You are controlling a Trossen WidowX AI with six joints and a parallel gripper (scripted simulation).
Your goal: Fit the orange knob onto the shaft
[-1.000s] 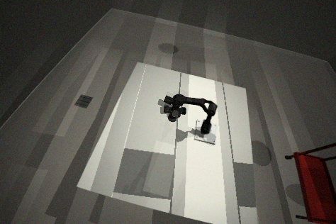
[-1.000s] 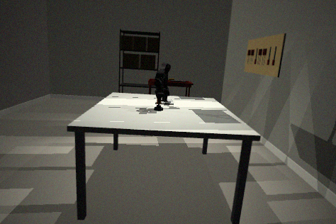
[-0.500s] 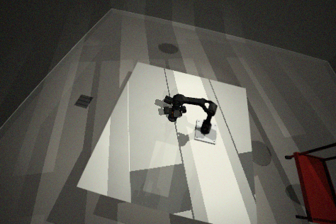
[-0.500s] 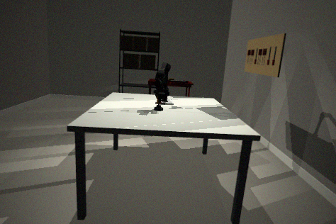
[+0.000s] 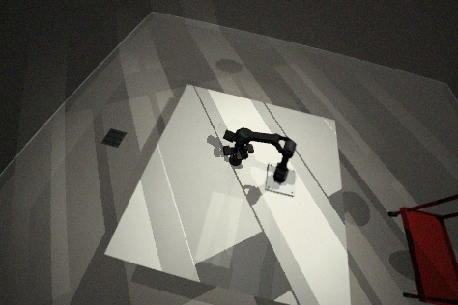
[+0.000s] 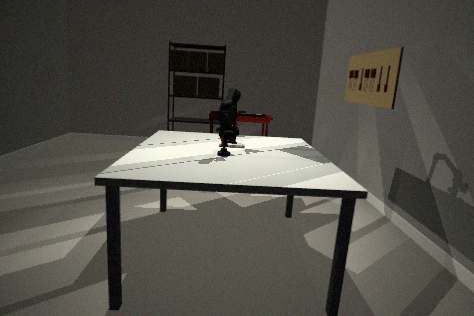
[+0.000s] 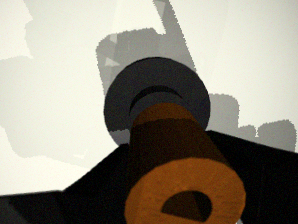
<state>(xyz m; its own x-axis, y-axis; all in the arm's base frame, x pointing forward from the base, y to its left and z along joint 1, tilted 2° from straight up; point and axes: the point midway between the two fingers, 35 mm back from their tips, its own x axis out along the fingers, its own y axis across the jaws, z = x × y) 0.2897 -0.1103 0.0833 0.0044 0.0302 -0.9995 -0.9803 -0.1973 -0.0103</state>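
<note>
Now: the orange knob 2 cm above my gripper tip. Also, from my gripper tip: dark round pedestal: 4 cm below.
</note>
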